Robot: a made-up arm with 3 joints. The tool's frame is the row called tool. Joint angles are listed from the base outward.
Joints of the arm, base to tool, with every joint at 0 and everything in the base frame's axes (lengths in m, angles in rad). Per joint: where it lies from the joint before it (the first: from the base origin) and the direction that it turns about. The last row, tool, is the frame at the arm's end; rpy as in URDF.
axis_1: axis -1 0 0 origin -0.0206 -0.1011 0.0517
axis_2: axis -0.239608 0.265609 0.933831 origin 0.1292 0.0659 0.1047
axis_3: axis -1 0 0 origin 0.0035 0.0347 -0.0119
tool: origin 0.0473 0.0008 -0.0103 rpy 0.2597 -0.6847 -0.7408
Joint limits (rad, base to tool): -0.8..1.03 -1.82..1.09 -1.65..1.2
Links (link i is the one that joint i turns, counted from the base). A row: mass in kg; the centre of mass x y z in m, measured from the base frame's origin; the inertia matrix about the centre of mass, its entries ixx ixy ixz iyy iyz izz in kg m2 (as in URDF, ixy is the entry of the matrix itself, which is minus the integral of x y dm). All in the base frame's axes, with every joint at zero. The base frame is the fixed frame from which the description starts. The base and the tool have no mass.
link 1: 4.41; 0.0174 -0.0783 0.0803; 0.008 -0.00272 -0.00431 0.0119 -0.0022 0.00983
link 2: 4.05; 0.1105 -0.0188 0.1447; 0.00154 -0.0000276 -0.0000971 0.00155 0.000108 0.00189
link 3: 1.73; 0.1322 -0.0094 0.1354; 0.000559 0 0.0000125 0.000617 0 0.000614
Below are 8 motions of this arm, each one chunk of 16 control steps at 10 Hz.
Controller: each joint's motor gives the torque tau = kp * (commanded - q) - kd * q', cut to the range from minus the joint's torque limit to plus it. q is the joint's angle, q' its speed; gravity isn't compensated. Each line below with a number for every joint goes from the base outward.
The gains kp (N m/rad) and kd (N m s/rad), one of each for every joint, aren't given. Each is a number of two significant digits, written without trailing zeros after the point. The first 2 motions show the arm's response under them.
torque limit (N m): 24 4.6 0.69
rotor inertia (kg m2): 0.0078 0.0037 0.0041
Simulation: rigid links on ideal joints. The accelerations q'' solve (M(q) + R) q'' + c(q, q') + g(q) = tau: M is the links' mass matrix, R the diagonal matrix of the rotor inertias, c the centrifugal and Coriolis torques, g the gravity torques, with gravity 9.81 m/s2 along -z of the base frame. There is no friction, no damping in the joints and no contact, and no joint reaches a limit. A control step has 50 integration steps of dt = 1/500 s. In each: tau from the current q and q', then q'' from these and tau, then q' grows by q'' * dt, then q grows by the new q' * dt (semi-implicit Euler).
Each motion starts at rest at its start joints. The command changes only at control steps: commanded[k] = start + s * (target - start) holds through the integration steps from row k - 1 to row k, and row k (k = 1, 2, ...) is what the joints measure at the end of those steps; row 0 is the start. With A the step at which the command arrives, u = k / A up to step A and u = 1 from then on. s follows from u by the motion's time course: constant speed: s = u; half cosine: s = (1 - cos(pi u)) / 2; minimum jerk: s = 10 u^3 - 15 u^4 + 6 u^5; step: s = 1 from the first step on.
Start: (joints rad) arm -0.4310 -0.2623 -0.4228
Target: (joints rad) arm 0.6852 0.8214 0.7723
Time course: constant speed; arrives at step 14
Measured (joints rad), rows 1 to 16:
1: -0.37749 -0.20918 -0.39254
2: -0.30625 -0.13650 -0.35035
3: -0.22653 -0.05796 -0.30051
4: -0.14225 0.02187 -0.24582
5: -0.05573 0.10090 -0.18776
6: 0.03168 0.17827 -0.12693
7: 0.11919 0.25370 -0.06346
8: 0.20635 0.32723 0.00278
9: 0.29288 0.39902 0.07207
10: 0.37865 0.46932 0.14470
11: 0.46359 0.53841 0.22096
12: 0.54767 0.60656 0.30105
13: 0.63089 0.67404 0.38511
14: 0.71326 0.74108 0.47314
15: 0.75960 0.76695 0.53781
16: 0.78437 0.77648 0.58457
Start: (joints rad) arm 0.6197 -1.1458 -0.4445
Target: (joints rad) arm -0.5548 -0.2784 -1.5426
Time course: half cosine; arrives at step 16
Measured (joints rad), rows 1 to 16:
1: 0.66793 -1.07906 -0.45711
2: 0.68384 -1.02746 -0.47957
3: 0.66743 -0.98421 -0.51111
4: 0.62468 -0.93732 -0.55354
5: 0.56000 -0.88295 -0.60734
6: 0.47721 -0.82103 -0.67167
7: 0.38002 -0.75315 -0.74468
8: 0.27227 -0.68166 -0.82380
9: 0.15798 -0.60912 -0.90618
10: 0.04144 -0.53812 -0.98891
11: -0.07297 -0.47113 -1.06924
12: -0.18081 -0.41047 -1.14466
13: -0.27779 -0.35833 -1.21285
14: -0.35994 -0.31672 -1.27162
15: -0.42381 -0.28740 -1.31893
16: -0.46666 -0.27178 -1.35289
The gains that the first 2 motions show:
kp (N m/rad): 66 9.7 1.6
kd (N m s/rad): 11 1.2 0.43
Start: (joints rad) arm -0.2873 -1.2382 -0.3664
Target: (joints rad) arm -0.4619 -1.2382 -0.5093
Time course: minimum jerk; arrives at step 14
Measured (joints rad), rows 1 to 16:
1: -0.26966 -1.23752 -0.36247
2: -0.25978 -1.23439 -0.36092
3: -0.25784 -1.23278 -0.36199
4: -0.26292 -1.23236 -0.36593
5: -0.27427 -1.23300 -0.37281
6: -0.29096 -1.23457 -0.38241
7: -0.31167 -1.23695 -0.39420
8: -0.33476 -1.23995 -0.40740
9: -0.35840 -1.24333 -0.42105
10: -0.38074 -1.24683 -0.43416
11: -0.40014 -1.25018 -0.44581
12: -0.41540 -1.25311 -0.45527
13: -0.42606 -1.25545 -0.46222
14: -0.43258 -1.25710 -0.46681
15: -0.43637 -1.25812 -0.46973
16: -0.43855 -1.25873 -0.47160

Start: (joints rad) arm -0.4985 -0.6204 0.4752
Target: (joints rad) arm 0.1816 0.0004 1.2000
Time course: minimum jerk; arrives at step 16
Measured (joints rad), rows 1 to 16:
1: -0.48740 -0.62197 0.45250
2: -0.47588 -0.61658 0.43792
3: -0.45879 -0.60203 0.43529
4: -0.43123 -0.57495 0.44508
5: -0.39036 -0.53374 0.46748
6: -0.33553 -0.47887 0.50201
7: -0.26807 -0.41267 0.54742
8: -0.19094 -0.33892 0.60178
9: -0.10831 -0.26234 0.66265
10: -0.02502 -0.18791 0.72720
11: 0.05398 -0.12024 0.79226
12: 0.12419 -0.06305 0.85452
13: 0.18211 -0.01875 0.91074
14: 0.22574 0.01185 0.95822
15: 0.25503 0.02976 0.99539
16: 0.27231 0.03806 1.02251

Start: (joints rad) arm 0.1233 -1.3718 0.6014
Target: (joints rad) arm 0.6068 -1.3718 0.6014
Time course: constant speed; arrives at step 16
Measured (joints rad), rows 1 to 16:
1: 0.17339 -1.34627 0.57071
2: 0.21930 -1.32713 0.54642
3: 0.25967 -1.31618 0.53043
4: 0.29685 -1.30905 0.51994
5: 0.33216 -1.30373 0.51312
6: 0.36636 -1.29932 0.50874
7: 0.39989 -1.29539 0.50600
8: 0.43299 -1.29175 0.50436
9: 0.46578 -1.28831 0.50349
10: 0.49835 -1.28502 0.50315
11: 0.53074 -1.28186 0.50320
12: 0.56297 -1.27883 0.50353
13: 0.59506 -1.27593 0.50408
14: 0.62700 -1.27315 0.50481
15: 0.65881 -1.27048 0.50568
16: 0.69049 -1.26795 0.50669

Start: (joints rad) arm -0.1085 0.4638 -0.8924
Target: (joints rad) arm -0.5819 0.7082 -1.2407
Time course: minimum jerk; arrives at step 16
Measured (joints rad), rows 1 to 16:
1: -0.07325 0.47975 -0.88762
2: -0.05374 0.48809 -0.88739
3: -0.04992 0.49563 -0.89106
4: -0.05994 0.50629 -0.89914
5: -0.08276 0.52163 -0.91198
6: -0.11717 0.54192 -0.92956
7: -0.16139 0.56658 -0.95139
8: -0.21300 0.59450 -0.97657
9: -0.26902 0.62420 -1.00385
10: -0.32612 0.65399 -1.03179
11: -0.38091 0.68215 -1.05887
12: -0.43023 0.70703 -1.08363
13: -0.47151 0.72734 -1.10480
14: -0.50313 0.74227 -1.12153
15: -0.52482 0.75182 -1.13353
16: -0.53801 0.75696 -1.14134

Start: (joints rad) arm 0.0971 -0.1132 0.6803
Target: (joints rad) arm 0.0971 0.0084 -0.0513
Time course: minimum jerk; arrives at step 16
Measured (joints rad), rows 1 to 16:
1: 0.13989 -0.08914 0.64129
2: 0.16732 -0.07488 0.60641
3: 0.18262 -0.06681 0.57567
4: 0.19116 -0.05978 0.54257
5: 0.19593 -0.05169 0.50272
6: 0.19861 -0.04187 0.45389
7: 0.20014 -0.03037 0.39578
8: 0.20104 -0.01769 0.32974
9: 0.20159 -0.00449 0.25840
10: 0.20196 0.00846 0.18523
11: 0.20223 0.02038 0.11410
12: 0.20244 0.03061 0.04877
13: 0.20262 0.03866 -0.00757
14: 0.20277 0.04429 -0.05273
15: 0.20289 0.04763 -0.08601
16: 0.20299 0.04919 -0.10860

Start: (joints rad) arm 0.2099 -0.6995 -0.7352
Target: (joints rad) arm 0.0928 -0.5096 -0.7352
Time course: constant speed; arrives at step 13
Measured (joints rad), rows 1 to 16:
1: 0.25136 -0.65081 -0.73542
2: 0.27436 -0.61489 -0.73870
3: 0.28288 -0.59182 -0.74173
4: 0.28336 -0.57424 -0.74414
5: 0.27938 -0.55900 -0.74589
6: 0.27292 -0.54478 -0.74709
7: 0.26509 -0.53099 -0.74784
8: 0.25648 -0.51740 -0.74827
9: 0.24745 -0.50390 -0.74846
10: 0.23818 -0.49044 -0.74849
11: 0.22877 -0.47699 -0.74839
12: 0.21927 -0.46355 -0.74820
13: 0.20972 -0.45010 -0.74794
14: 0.20418 -0.44465 -0.74760
15: 0.20107 -0.44251 -0.74729
16: 0.19934 -0.44169 -0.74703

